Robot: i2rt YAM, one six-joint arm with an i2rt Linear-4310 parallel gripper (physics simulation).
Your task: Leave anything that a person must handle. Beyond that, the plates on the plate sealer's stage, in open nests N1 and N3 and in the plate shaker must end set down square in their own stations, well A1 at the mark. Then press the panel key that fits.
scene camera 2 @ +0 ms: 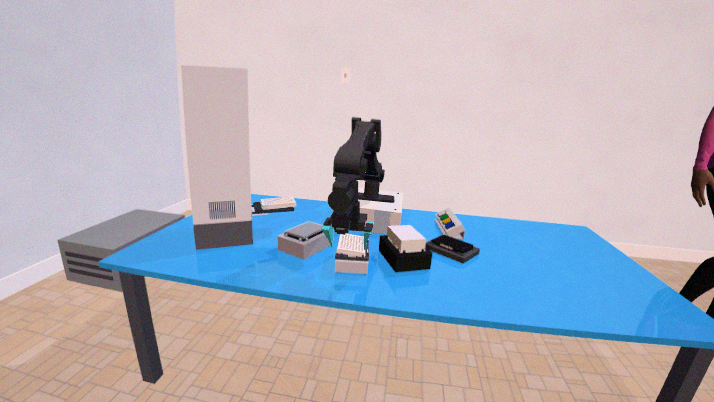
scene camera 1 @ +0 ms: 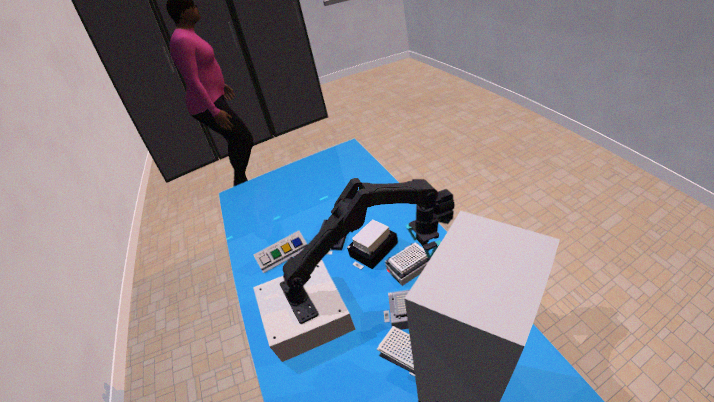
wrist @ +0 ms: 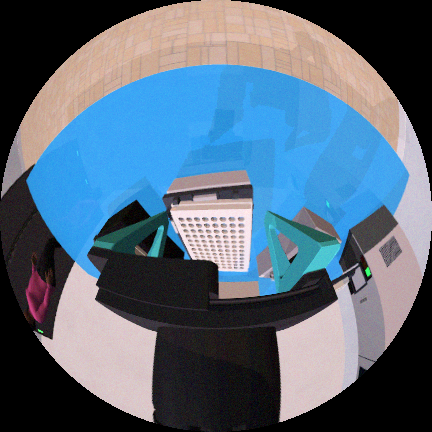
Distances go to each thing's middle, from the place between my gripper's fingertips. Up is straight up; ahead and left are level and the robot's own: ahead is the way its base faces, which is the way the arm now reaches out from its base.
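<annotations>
Position of my gripper: 39 cm to the right of the button panel [scene camera 1: 279, 252], 44 cm past it, 5 cm above it.
</annotations>
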